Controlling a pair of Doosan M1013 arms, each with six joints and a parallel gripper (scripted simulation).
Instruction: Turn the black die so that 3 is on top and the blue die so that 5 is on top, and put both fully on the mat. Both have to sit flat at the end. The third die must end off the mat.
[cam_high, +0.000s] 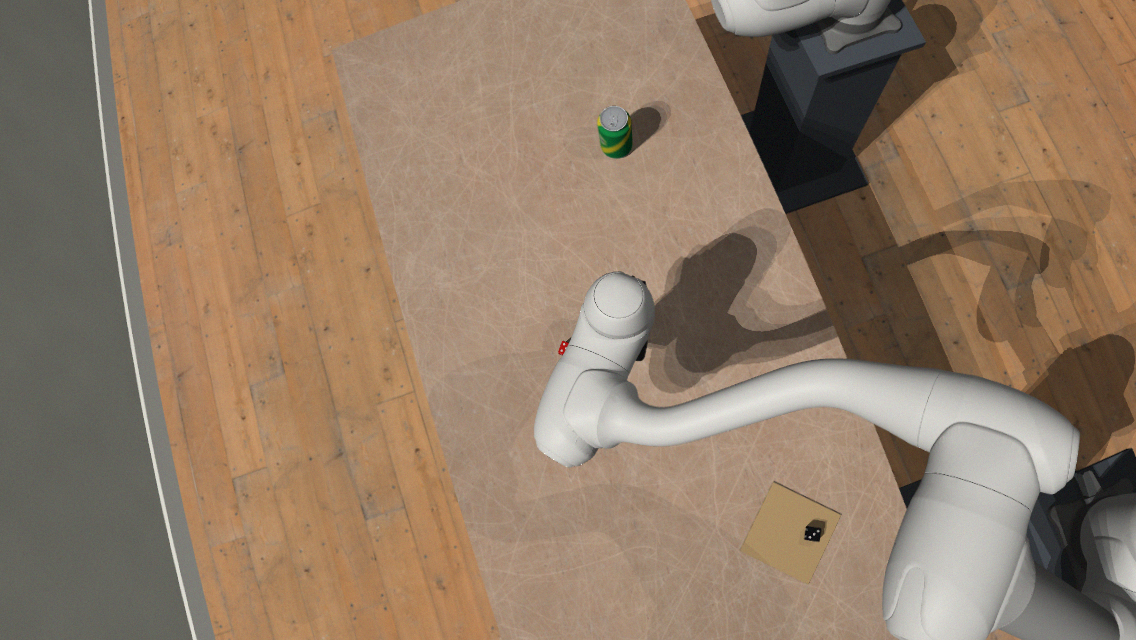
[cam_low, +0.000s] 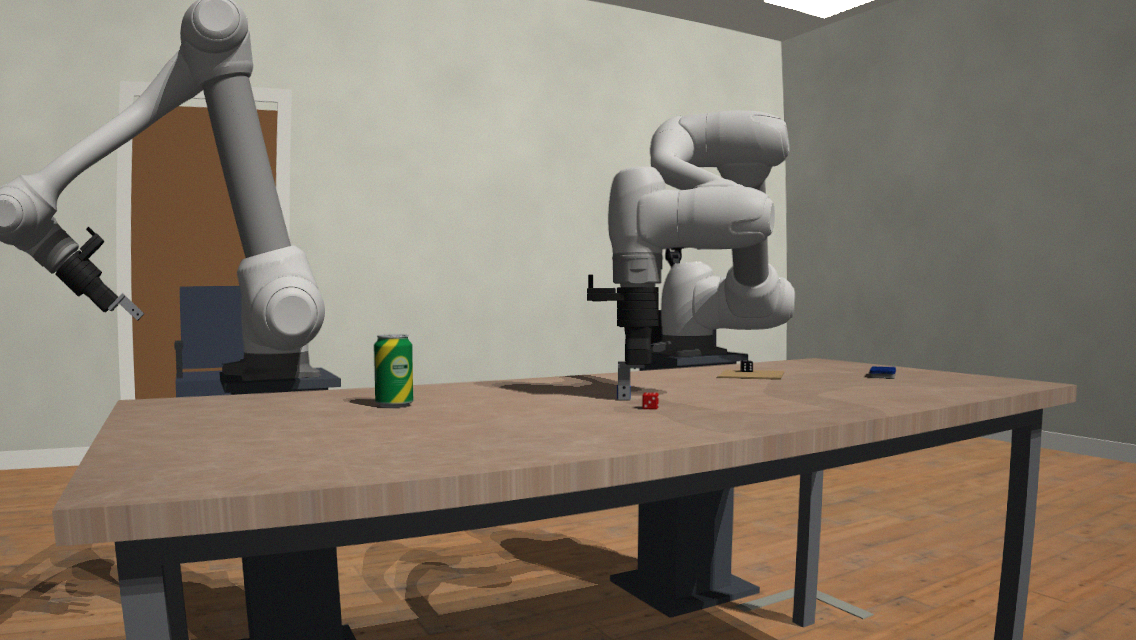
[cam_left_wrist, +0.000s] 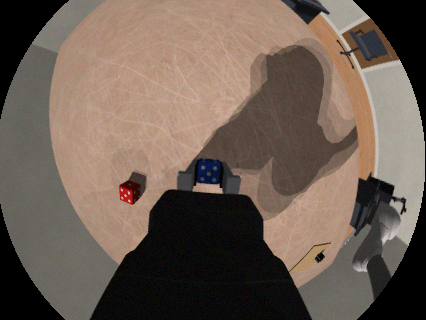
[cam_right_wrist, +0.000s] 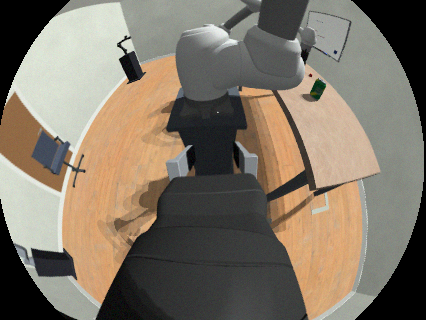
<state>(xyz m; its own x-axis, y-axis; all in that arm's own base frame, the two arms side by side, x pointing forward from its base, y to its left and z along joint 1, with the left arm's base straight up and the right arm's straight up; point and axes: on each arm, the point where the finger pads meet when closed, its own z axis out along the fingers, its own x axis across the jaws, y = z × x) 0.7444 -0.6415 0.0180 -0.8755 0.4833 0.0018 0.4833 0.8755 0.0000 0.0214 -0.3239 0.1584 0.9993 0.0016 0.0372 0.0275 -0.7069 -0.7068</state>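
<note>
Right now the tan mat is 44 cm to the left of my left hand, 15 cm behind it and 2 cm below it. From my left hand the other things lie so: black die: 46 cm to the left, 19 cm behind; then red die: 12 cm ahead, 2 cm to the right, 1 cm below; then blue die: 1 cm below.
</note>
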